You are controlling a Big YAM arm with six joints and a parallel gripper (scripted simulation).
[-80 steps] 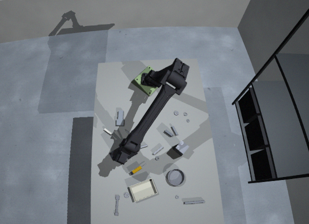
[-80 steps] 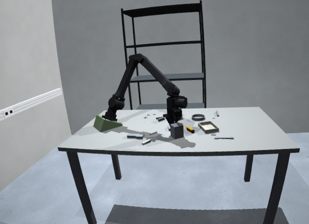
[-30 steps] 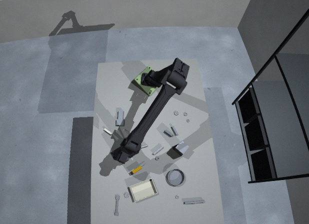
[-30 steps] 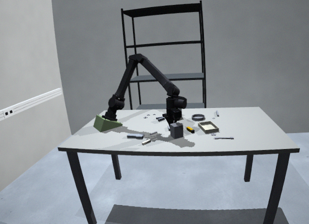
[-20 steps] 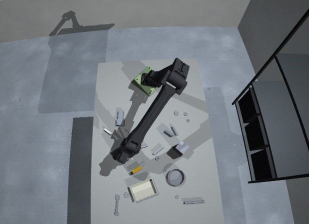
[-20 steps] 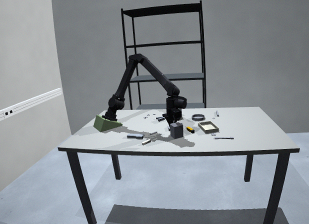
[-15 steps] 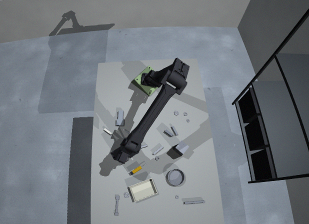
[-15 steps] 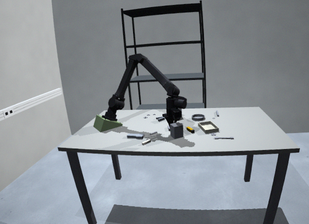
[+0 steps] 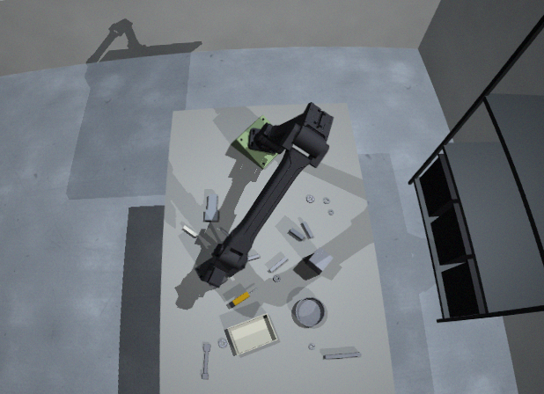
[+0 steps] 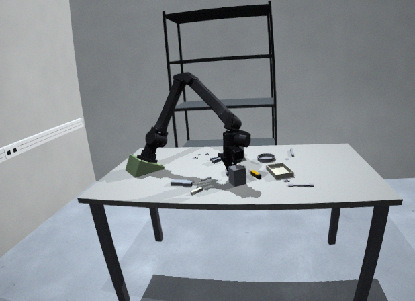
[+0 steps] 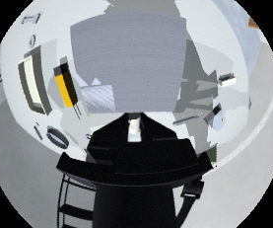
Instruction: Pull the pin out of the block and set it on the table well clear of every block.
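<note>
Right now my hand is 20 mm short of the pale pin, 20 mm to the left of it and 10 mm below it. The rest, counted from my hand: white bar 110 mm behind, 180 mm to the right, 30 mm below; grey block 40 mm ahead, 50 mm to the right, 10 mm above; shallow cream tray 230 mm ahead, 90 mm to the left, 30 mm below.
</note>
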